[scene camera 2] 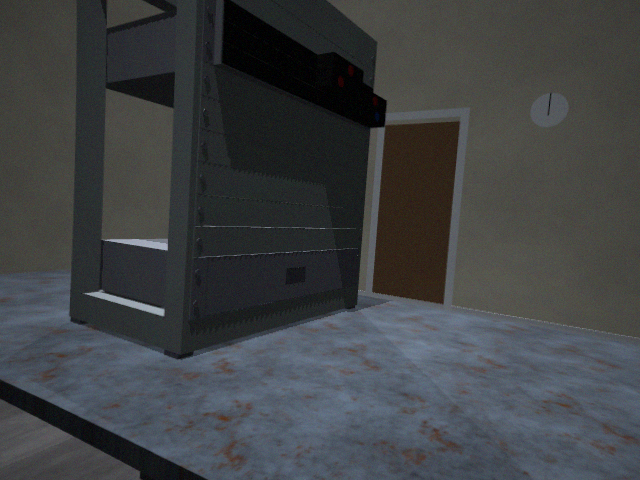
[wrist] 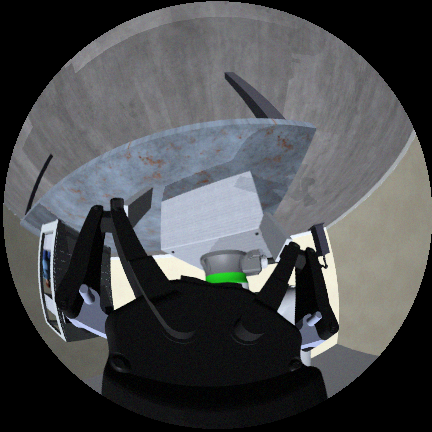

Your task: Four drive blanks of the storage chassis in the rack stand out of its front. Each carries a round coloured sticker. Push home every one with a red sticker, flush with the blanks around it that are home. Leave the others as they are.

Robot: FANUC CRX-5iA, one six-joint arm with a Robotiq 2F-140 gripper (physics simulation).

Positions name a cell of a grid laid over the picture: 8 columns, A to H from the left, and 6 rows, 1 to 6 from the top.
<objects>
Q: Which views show my gripper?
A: The wrist view only.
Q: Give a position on a rack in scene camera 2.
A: At D2
</objects>
